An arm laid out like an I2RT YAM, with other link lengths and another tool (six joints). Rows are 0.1 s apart.
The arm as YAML. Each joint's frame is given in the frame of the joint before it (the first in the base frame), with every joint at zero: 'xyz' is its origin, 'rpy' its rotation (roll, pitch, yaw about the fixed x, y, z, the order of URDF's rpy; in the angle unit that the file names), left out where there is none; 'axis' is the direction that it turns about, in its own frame. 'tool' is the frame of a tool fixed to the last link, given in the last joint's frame.
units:
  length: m
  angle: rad
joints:
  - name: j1
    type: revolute
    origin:
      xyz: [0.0, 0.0, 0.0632]
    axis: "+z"
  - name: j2
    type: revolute
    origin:
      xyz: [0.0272, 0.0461, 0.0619]
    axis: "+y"
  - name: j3
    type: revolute
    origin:
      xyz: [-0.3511, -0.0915, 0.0]
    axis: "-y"
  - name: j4
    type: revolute
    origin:
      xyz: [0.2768, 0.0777, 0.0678]
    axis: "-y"
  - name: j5
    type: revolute
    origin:
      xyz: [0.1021, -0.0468, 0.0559]
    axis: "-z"
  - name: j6
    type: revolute
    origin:
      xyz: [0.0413, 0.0, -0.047]
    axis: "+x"
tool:
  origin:
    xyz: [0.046, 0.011, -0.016]
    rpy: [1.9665, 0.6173, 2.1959]
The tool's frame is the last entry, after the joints.
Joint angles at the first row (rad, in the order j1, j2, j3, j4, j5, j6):
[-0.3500 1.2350 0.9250 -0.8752 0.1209 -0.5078]
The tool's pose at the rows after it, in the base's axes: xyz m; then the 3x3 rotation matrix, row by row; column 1 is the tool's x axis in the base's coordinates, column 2 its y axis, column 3 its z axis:
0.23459, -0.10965, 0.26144; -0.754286, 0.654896, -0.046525; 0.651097, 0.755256, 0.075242; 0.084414, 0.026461, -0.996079
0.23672, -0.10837, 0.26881; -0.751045, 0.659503, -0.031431; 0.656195, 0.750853, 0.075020; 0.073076, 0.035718, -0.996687
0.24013, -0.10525, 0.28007; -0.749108, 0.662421, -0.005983; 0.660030, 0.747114, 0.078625; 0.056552, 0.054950, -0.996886
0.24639, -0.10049, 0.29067; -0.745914, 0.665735, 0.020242; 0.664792, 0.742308, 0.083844; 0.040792, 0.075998, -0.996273
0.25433, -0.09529, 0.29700; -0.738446, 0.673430, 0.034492; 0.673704, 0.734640, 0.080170; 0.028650, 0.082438, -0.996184
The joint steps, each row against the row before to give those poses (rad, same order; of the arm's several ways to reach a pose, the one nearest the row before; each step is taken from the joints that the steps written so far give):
[0.0024 -0.0044 0.0082 -0.0018 0.0007 0.0039]
[0.0068 -0.0034 0.0212 -0.0123 0.0011 0.0143]
[0.0130 -0.0056 0.0317 -0.0174 -0.0031 0.0217]
[0.0225 0.0021 0.0338 -0.0127 0.0006 0.0322]
[0.0301 0.0121 0.0267 -0.0058 0.0178 0.0383]

